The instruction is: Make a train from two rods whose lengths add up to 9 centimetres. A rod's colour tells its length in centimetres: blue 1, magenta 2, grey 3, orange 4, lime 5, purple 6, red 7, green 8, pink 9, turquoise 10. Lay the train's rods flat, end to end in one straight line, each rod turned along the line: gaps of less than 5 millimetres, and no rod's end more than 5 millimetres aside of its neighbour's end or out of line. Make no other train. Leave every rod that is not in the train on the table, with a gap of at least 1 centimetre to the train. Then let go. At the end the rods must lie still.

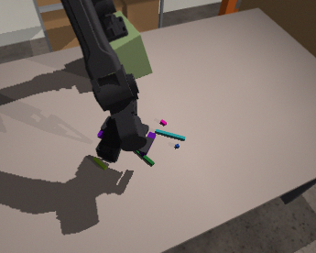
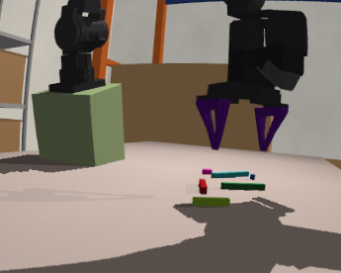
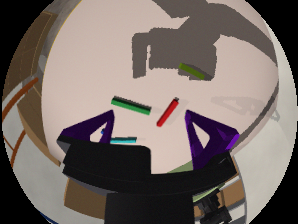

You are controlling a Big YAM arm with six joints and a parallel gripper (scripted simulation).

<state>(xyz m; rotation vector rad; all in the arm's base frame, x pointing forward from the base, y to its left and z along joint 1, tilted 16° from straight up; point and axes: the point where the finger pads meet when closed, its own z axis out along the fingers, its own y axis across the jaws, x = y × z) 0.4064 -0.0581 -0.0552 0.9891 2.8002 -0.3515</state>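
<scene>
Now: hand 150 mm to the right of the magenta rod, 110 mm past it and 70 mm above it. From my hand the other things lie so: red rod (70 mm below, 60 mm behind); lime rod (90 mm to the right, 70 mm below, 10 mm behind); green rod (70 mm below, 50 mm to the left).
</scene>
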